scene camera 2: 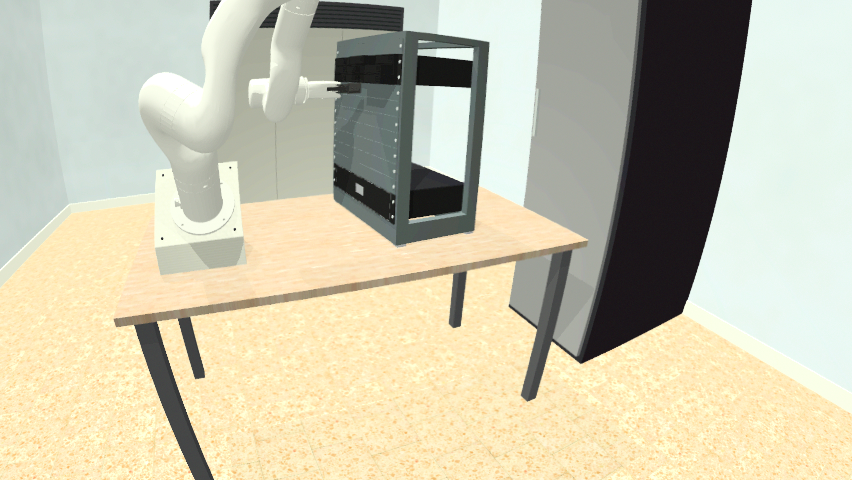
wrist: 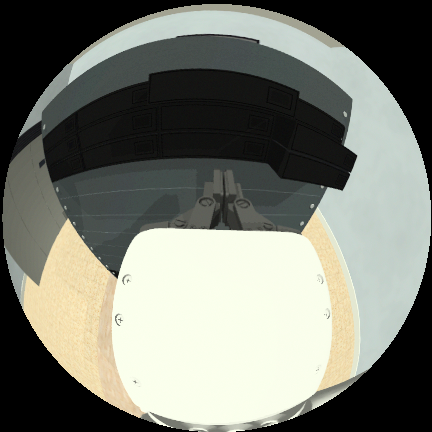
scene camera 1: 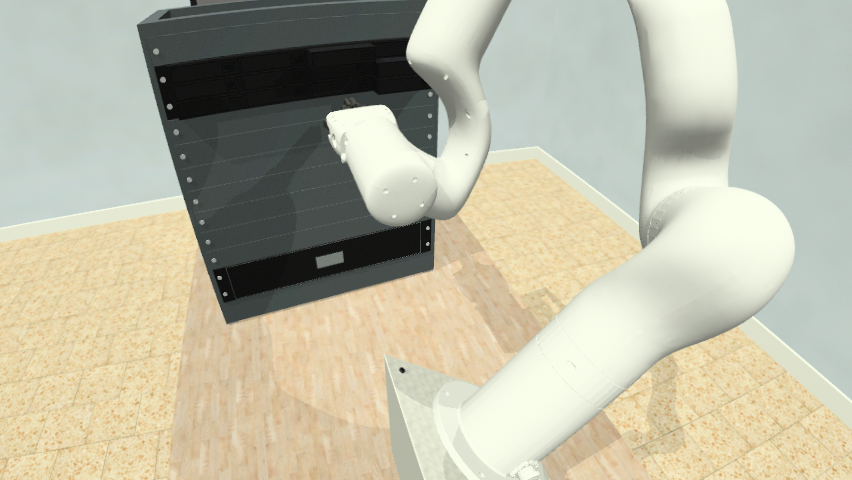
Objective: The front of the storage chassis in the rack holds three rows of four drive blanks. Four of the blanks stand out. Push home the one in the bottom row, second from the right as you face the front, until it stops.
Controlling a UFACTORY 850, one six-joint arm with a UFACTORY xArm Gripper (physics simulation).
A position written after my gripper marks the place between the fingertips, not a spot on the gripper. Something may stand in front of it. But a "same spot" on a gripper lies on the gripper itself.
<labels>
My gripper shows in scene camera 2 [360, 88], in the wrist view and in scene camera 1. A rack shows in scene camera 2 [374, 178], in the wrist view and in scene camera 1. One and the same spot on the rack: [wrist: 130, 141] is [scene camera 1: 291, 88]. One and the same spot on my gripper: [scene camera 1: 350, 103] is [wrist: 221, 187].
</labels>
